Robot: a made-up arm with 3 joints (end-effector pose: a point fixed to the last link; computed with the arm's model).
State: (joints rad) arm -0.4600 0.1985 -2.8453
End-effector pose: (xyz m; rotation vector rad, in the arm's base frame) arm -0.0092 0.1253 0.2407 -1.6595 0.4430 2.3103
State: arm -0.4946 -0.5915 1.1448
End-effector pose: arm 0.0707 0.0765 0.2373 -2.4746 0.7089 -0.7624
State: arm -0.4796 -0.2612 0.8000
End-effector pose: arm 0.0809 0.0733 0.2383 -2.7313 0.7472 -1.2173
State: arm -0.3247 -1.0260 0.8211
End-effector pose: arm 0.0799 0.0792 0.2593 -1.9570 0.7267 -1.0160
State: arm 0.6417 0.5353 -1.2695
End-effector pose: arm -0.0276 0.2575 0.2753 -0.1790 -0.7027 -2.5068
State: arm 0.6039 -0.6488 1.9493
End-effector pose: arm -0.0063 0.2325 0.2266 -2.3204 -1.0312 0.6729
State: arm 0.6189 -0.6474 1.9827
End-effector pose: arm -0.0092 0.2326 0.2266 -2.3101 -1.0652 0.7196
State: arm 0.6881 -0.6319 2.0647
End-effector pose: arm -0.0197 0.2349 0.2261 -2.2816 -1.1898 0.8457
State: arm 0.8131 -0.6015 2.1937
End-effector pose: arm -0.0374 0.2372 0.2257 -2.2249 -1.4051 1.0486
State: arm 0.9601 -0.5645 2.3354
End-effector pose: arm -0.0565 0.2369 0.2260 -2.1443 -1.6525 1.2712
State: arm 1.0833 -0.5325 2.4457
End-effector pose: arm -0.0711 0.2348 0.2268 -2.0668 -1.8556 1.4431
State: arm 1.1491 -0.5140 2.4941
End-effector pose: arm -0.0783 0.2335 0.2271 1.9490 1.8857 -1.4608
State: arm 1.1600 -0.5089 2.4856
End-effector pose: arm -0.0795 0.2340 0.2267 1.9458 1.8923 -1.4470
